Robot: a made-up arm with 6 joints. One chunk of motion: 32 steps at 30 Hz.
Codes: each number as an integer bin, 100 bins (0 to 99) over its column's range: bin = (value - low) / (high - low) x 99, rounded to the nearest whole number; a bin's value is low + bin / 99 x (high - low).
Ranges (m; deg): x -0.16..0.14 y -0.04..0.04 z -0.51..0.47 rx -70..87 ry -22..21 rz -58..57
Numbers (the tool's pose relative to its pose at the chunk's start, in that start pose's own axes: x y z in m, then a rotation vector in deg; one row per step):
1: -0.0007 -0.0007 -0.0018 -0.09 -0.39 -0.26
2: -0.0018 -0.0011 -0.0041 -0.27 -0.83 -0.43
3: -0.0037 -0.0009 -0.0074 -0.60 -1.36 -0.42
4: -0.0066 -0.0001 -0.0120 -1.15 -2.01 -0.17
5: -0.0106 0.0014 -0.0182 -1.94 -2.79 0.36
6: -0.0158 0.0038 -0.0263 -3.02 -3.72 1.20
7: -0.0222 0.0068 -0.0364 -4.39 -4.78 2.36
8: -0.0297 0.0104 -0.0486 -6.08 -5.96 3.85
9: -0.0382 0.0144 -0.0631 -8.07 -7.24 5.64
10: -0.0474 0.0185 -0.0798 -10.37 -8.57 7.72
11: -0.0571 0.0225 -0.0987 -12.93 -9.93 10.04
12: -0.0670 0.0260 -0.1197 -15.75 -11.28 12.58
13: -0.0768 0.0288 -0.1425 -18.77 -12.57 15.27
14: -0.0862 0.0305 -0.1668 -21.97 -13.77 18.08
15: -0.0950 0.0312 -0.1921 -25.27 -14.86 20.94
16: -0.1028 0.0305 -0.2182 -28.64 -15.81 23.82
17: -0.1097 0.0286 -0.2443 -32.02 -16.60 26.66
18: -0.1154 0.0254 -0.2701 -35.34 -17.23 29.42
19: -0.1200 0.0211 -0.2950 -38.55 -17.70 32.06
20: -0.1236 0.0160 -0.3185 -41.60 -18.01 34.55
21: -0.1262 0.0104 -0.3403 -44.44 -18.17 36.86
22: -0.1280 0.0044 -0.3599 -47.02 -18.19 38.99
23: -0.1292 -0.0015 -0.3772 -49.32 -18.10 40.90
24: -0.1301 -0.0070 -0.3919 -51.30 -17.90 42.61
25: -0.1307 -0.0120 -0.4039 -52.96 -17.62 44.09
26: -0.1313 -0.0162 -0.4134 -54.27 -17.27 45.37
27: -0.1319 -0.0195 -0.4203 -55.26 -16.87 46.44
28: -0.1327 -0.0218 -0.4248 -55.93 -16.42 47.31
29: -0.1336 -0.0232 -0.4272 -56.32 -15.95 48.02
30: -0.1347 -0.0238 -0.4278 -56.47 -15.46 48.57
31: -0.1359 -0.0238 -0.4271 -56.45 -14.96 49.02
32: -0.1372 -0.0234 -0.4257 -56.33 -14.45 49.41
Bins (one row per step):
1: 53 49 51 44 50 50
2: 52 48 51 44 49 50
3: 52 48 51 44 48 50
4: 51 49 50 43 46 50
5: 49 51 50 43 44 50
6: 48 54 49 42 42 51
7: 45 58 48 41 40 52
8: 43 62 47 40 37 53
9: 40 67 45 39 34 55
10: 37 72 43 38 31 57
11: 34 77 42 36 28 59
12: 31 82 39 34 25 61
13: 27 85 37 32 22 63
14: 24 87 35 30 19 65
15: 21 88 32 28 16 68
16: 19 87 29 26 14 70
17: 17 85 27 24 12 73
18: 15 81 24 22 11 75
19: 13 76 22 20 10 78
20: 12 69 19 18 9 80
21: 11 62 17 16 9 82
22: 11 55 15 14 9 83
23: 10 48 13 13 9 85
24: 10 41 12 12 9 87
25: 10 35 11 11 10 88
26: 9 29 10 10 11 89
27: 9 25 9 9 12 90
28: 9 23 9 9 13 91
29: 9 21 8 9 14 91
30: 8 20 8 9 15 92
31: 8 20 8 9 16 92
32: 8 21 9 9 17 92

